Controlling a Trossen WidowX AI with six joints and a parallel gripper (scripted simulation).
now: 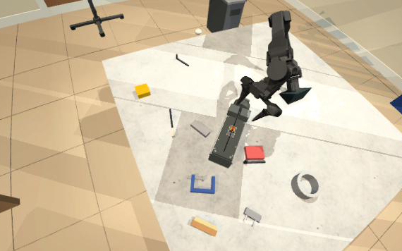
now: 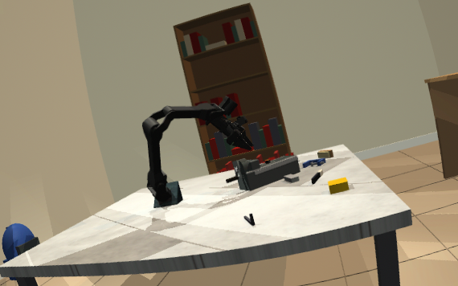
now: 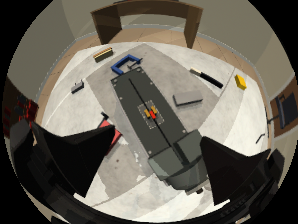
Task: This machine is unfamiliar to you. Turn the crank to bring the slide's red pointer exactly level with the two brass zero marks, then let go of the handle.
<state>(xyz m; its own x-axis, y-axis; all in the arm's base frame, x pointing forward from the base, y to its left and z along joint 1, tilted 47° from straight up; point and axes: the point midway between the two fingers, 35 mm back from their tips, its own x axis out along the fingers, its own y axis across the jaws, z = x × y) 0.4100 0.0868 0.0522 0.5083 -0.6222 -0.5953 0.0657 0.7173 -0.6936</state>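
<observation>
Right now my gripper tip is 10 cm past the crank handle, 9 cm to the left of it and 10 cm above it. From my gripper tip the other things lie so: grey block: 13 cm ahead, 9 cm to the right, 15 cm below; then red pointer: 4 cm ahead, 1 cm to the left, 7 cm below; then red block: 13 cm to the left, 14 cm below.
</observation>
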